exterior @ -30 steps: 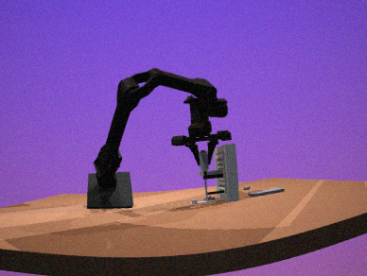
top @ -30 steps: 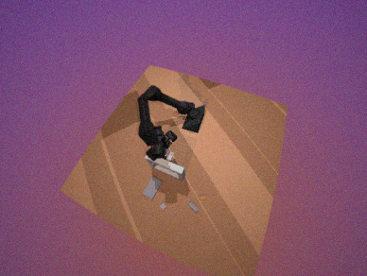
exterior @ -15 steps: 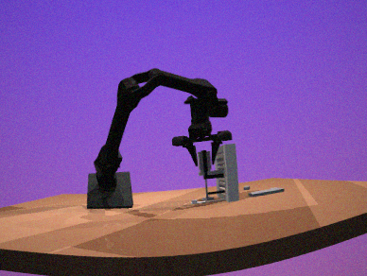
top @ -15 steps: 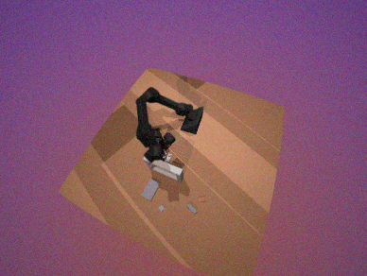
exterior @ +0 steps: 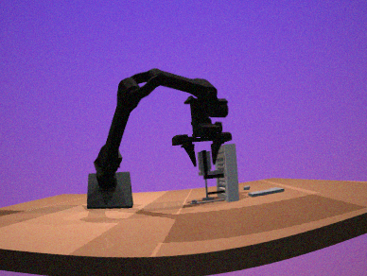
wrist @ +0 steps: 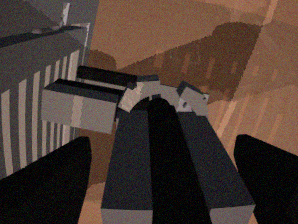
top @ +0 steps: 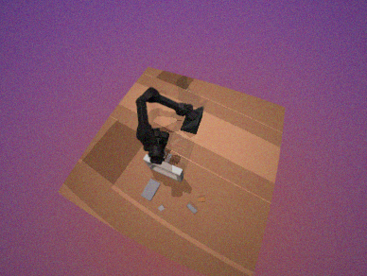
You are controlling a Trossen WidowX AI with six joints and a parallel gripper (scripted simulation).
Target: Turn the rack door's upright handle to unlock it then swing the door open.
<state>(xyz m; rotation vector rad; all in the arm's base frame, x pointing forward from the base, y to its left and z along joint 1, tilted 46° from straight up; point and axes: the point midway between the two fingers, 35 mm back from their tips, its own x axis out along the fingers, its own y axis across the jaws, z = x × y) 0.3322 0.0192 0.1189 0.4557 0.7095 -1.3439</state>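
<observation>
Right now my gripper tip is 1 cm to the right of the upright handle and 2 cm above it. Also, from my gripper tip: orange piece (14 cm ahead, 31 cm to the left, 12 cm below); then flat grey plate (21 cm ahead, 12 cm below).
</observation>
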